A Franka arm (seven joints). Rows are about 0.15 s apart.
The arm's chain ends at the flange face. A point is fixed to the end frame.
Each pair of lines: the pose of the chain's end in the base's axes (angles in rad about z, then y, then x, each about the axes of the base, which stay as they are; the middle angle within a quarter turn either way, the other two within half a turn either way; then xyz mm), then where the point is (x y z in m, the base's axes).
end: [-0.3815 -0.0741 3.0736 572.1 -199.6 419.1]
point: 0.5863 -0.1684 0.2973
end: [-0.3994 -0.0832 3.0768 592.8 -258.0 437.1]
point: 0.6052 -0.2260 0.3153
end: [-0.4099 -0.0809 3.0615 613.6 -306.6 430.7]
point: 0.6259 -0.2763 0.3085
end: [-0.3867 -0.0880 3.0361 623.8 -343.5 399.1]
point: 0.6361 -0.3168 0.2761
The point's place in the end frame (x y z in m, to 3 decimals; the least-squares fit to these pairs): 0.036 -0.028 0.118
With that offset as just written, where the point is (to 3 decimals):
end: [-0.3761 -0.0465 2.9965 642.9 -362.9 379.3]
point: 0.661 -0.341 0.256
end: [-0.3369 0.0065 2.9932 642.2 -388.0 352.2]
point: 0.668 -0.368 0.230
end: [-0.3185 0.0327 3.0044 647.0 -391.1 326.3]
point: 0.676 -0.370 0.205
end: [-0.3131 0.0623 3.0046 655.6 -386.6 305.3]
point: 0.689 -0.365 0.185
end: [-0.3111 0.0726 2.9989 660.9 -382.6 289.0]
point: 0.695 -0.362 0.169
